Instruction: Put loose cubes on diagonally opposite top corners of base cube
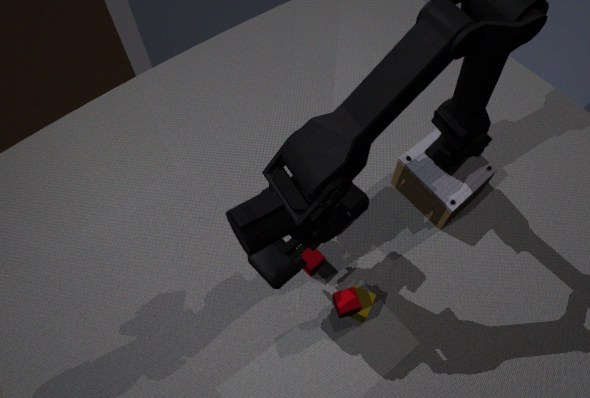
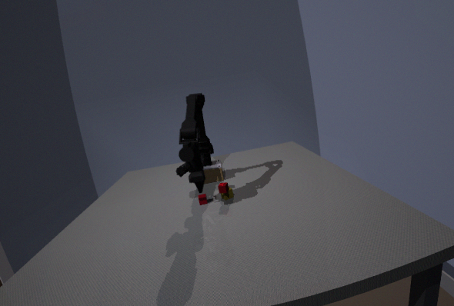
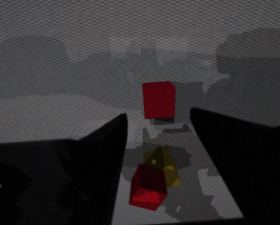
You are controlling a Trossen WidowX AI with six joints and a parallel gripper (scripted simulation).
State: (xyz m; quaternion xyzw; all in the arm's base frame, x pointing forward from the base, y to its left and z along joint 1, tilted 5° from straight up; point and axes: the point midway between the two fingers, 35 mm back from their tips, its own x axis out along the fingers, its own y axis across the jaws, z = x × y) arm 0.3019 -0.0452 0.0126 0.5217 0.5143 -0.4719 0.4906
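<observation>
Now: the yellow base cube 11 cm to the left of my gripper tip, 4 cm below it and 1 cm behind it.
</observation>
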